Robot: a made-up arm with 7 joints. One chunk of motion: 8 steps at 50 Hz.
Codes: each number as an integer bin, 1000 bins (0 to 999) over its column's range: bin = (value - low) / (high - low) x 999, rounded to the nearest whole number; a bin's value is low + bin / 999 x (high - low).
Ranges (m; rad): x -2..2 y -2..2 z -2..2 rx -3.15..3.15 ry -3.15..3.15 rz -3.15..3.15
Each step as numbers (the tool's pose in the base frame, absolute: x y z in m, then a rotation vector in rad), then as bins.
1 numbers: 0.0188 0.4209 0.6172 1.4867 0.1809 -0.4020
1 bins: 504 605 654 735 528 436
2 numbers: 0.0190 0.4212 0.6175 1.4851 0.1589 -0.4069
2 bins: 504 605 654 735 525 435
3 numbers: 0.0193 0.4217 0.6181 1.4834 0.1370 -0.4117
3 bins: 504 605 654 735 521 434
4 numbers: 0.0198 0.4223 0.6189 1.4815 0.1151 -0.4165
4 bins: 504 605 654 734 518 433
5 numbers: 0.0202 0.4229 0.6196 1.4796 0.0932 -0.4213
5 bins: 505 605 654 734 514 433
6 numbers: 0.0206 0.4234 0.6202 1.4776 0.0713 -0.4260
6 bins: 505 605 654 734 511 432
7 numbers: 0.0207 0.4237 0.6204 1.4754 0.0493 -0.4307
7 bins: 505 605 654 733 507 431
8 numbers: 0.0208 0.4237 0.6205 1.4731 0.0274 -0.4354
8 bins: 505 605 654 733 504 430
